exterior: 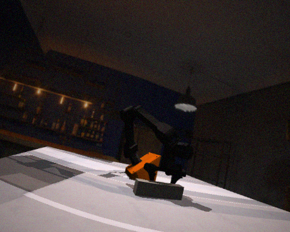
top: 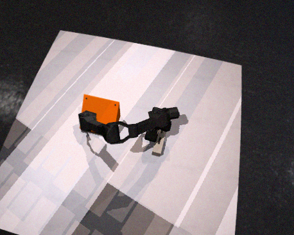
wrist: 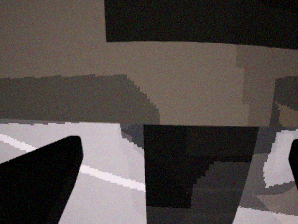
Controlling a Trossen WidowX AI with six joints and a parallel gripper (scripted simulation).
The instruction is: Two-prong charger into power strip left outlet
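My gripper tip is now 20 mm short of the black two-prong charger and 10 mm below it.
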